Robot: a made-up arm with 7 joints. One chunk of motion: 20 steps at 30 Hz.
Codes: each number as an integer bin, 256 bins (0 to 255) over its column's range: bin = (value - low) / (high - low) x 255, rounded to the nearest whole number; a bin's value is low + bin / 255 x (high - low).
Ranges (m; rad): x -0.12..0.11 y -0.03..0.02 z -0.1..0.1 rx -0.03..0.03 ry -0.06..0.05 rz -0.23..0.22
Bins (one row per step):
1: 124 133 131 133 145 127
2: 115 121 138 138 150 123
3: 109 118 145 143 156 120
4: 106 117 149 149 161 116
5: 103 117 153 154 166 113
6: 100 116 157 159 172 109
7: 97 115 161 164 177 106
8: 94 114 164 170 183 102
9: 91 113 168 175 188 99
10: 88 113 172 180 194 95
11: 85 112 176 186 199 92
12: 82 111 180 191 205 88
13: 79 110 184 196 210 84
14: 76 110 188 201 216 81
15: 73 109 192 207 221 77
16: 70 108 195 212 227 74
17: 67 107 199 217 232 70
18: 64 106 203 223 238 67
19: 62 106 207 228 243 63
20: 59 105 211 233 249 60
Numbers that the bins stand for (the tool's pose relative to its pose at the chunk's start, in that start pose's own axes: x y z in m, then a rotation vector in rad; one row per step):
1: -0.0082 -0.0039 0.0027 0.0013 0.0025 -0.0059
2: -0.0163 -0.0063 0.0082 0.0025 0.0047 -0.0129
3: -0.0217 -0.0069 0.0137 0.0036 0.0073 -0.0182
4: -0.0244 -0.0071 0.0169 0.0051 0.0095 -0.0253
5: -0.0271 -0.0071 0.0200 0.0062 0.0116 -0.0306
6: -0.0298 -0.0073 0.0231 0.0074 0.0142 -0.0376
7: -0.0325 -0.0075 0.0263 0.0086 0.0164 -0.0429
8: -0.0352 -0.0076 0.0286 0.0100 0.0189 -0.0500
9: -0.0379 -0.0078 0.0318 0.0112 0.0211 -0.0553
10: -0.0406 -0.0078 0.0349 0.0124 0.0237 -0.0624
11: -0.0433 -0.0080 0.0380 0.0138 0.0258 -0.0676
12: -0.0460 -0.0082 0.0412 0.0149 0.0284 -0.0747
13: -0.0487 -0.0084 0.0443 0.0161 0.0306 -0.0818
14: -0.0515 -0.0084 0.0475 0.0173 0.0332 -0.0871
15: -0.0542 -0.0086 0.0506 0.0187 0.0353 -0.0941
16: -0.0569 -0.0088 0.0529 0.0199 0.0379 -0.0994
17: -0.0596 -0.0090 0.0561 0.0211 0.0401 -0.1065
18: -0.0623 -0.0092 0.0592 0.0225 0.0427 -0.1118
19: -0.0641 -0.0092 0.0624 0.0236 0.0448 -0.1188
20: -0.0668 -0.0094 0.0655 0.0248 0.0474 -0.1241

